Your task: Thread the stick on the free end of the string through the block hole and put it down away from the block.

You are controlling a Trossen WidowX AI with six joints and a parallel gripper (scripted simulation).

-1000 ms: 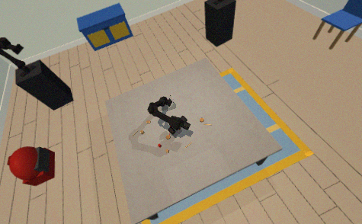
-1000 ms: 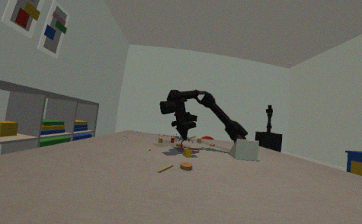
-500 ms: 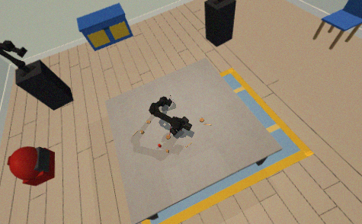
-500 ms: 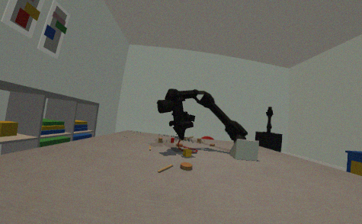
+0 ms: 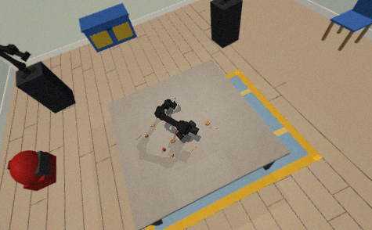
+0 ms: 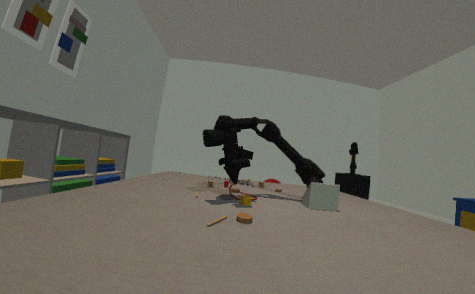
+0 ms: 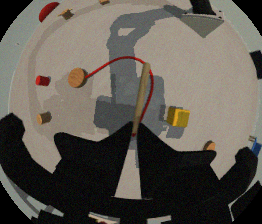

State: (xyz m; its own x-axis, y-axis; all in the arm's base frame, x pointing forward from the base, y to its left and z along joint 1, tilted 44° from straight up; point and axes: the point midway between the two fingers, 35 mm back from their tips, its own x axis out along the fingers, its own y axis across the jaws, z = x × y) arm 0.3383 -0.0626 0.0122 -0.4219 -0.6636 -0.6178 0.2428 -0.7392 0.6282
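Right now my gripper tip is 70 mm to the right of the yellow wooden block, 40 mm above it and 30 mm past it. From my gripper tip the other things lie so: small red piece: 240 mm to the right, 40 mm below, 10 mm ahead.
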